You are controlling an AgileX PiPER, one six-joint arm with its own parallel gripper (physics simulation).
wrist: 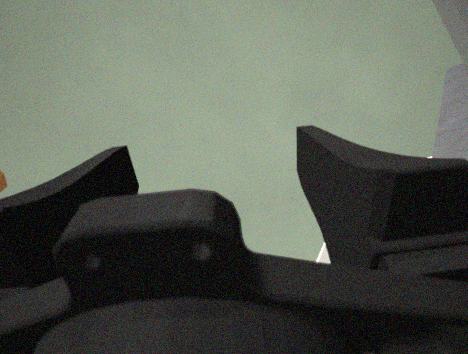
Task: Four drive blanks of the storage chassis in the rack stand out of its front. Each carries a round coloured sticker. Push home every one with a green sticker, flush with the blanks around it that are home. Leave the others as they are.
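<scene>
My gripper (pixel 213 157) is open, its two dark fingers wide apart on the left and right of the wrist view, with no object between them. A pale green surface fills the space between and beyond the fingers. The rack, the storage chassis, its drive blanks and their coloured stickers cannot be made out in this view. The gripper's own dark body hides the lower part of the view.
A greyish-purple surface (pixel 452 110) shows at the right edge. A small orange thing (pixel 2 181) is cut off by the left edge. A small white piece (pixel 324 255) shows beside the right finger's base. I cannot tell what these belong to.
</scene>
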